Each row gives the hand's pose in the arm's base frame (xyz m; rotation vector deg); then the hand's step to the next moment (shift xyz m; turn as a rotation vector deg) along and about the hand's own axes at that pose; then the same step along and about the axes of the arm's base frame.
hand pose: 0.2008 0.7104 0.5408 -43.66 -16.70 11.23
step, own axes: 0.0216 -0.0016 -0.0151 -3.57 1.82 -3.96
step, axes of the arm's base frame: 0.0254 -0.0049 -0.0052 -2.19 -2.27 -4.67
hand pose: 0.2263 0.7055 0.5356 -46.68 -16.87 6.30
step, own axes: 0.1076 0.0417 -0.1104 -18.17 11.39 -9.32
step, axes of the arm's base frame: 0.1365 -0.0263 -0.0787 -14.35 -2.54 -18.29
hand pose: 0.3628 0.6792 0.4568 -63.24 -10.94 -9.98
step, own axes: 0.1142 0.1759 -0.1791 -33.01 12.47 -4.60
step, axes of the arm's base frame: 0.1638 -0.0884 -0.2035 -28.80 2.83 -20.71
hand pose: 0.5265 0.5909 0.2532 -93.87 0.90 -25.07
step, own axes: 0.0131 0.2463 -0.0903 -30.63 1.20 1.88
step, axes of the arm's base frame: 0.0465 -0.1205 -0.2287 -27.49 9.80 -9.55
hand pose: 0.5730 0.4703 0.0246 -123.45 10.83 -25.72
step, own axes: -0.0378 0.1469 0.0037 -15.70 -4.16 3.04
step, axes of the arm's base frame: -0.0290 -0.0718 -0.1305 -13.44 9.38 -2.12
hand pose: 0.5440 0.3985 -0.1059 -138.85 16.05 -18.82
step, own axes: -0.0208 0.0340 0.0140 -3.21 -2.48 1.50
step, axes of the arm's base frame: -0.0193 -0.0115 -0.0358 -2.29 3.67 -0.04
